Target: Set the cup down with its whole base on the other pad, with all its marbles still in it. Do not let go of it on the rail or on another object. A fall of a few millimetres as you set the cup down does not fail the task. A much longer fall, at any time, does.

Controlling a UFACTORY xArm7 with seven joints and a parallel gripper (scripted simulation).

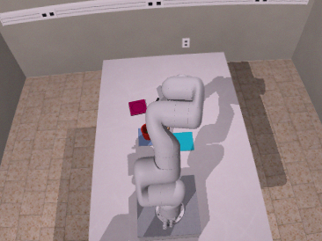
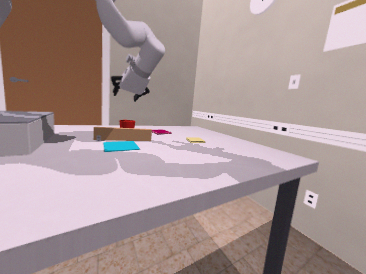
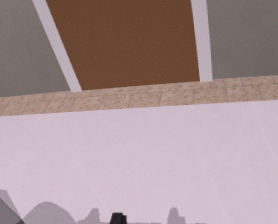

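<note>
My gripper is now 17 cm above the red cup, 3 cm to the right of it and 1 cm short of it. Round my hand: yellow marble (18 cm below, 2 cm to the left, 1 cm ahead); blue pad (20 cm below, 3 cm to the left, 1 cm ahead); wooden rail (18 cm below, 6 cm to the right).
</note>
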